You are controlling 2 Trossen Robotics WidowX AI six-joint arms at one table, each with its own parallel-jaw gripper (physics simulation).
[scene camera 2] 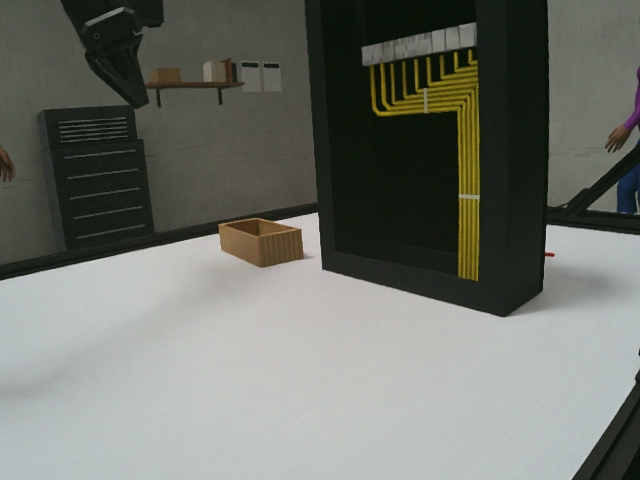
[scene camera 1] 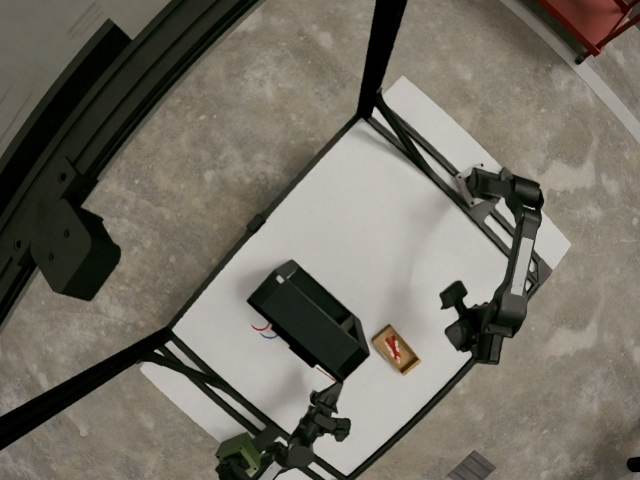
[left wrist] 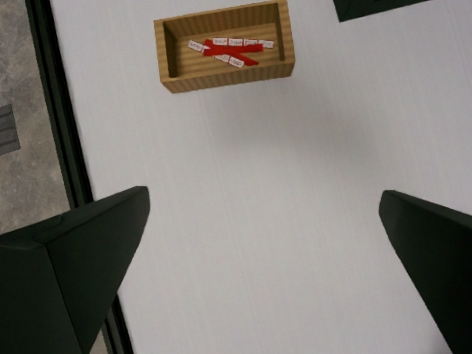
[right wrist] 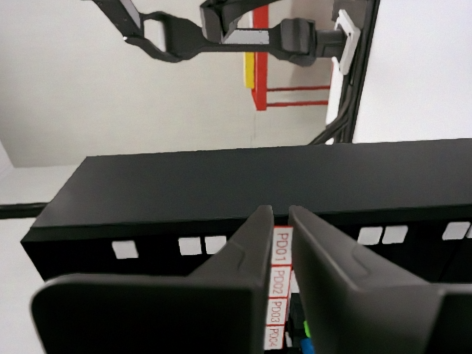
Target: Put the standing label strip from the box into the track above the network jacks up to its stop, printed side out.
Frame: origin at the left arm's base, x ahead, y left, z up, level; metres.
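Seen in the pictures: left gripper, fingertip midpoint: [scene camera 2: 142, 106] [scene camera 1: 450, 323] [left wrist: 264, 199]; right gripper, fingertip midpoint: [right wrist: 279, 216]; left arm's base at its link origin: [scene camera 1: 477, 184] [right wrist: 339, 43]; right arm's base at its link origin: [scene camera 1: 236, 462].
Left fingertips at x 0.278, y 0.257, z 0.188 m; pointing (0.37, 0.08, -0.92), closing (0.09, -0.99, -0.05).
Observation:
Offsets run from my left fingertips to a thing's top centre. "spot": to the spot under its first point.
My right gripper [scene camera 1: 338, 384] [right wrist: 279, 216] is shut on the white, red-edged label strip @(0.062 m up, 0.309 m ahead, 0.040 m right) [scene camera 1: 325, 373] [right wrist: 278, 287]. The strip's printed side, from PD01 to PD04, faces the right wrist camera. It lies by the front of the black cabinet @(0.177 m up, 0.276 m ahead, 0.181 m right) [scene camera 1: 315, 325] [scene camera 2: 524, 155] [right wrist: 250, 185], near the lower right corner in scene camera 1. Whether it touches the track cannot be told; the track does not show clearly. My left gripper [scene camera 1: 448, 316] [left wrist: 264, 199] is open and empty. The wooden box @(0.181 m down, 0.144 m ahead, 0.053 m left) [scene camera 1: 410, 367] [scene camera 2: 281, 249] [left wrist: 225, 83] holds loose red and white strips @(0.216 m down, 0.151 m ahead, 0.046 m left) [scene camera 1: 392, 347] [left wrist: 235, 49].
Yellow cables @(spot: 0.137 m down, 0.319 m ahead, 0.214 m right) [scene camera 2: 468, 206] run down inside the cabinet's open back from a grey-white row of blocks @(spot: 0.043 m up, 0.296 m ahead, 0.162 m right) [scene camera 2: 418, 43]. Red wire @(spot: 0.218 m down, 0.454 m ahead, 0.174 m right) [scene camera 1: 262, 328] and blue wire @(spot: 0.219 m down, 0.450 m ahead, 0.146 m right) [scene camera 1: 268, 336] stick out at its front. White squares @(spot: 0.125 m up, 0.281 m ahead, 0.051 m right) [right wrist: 125, 249] line the face below its top edge. Black frame bars edge the table.

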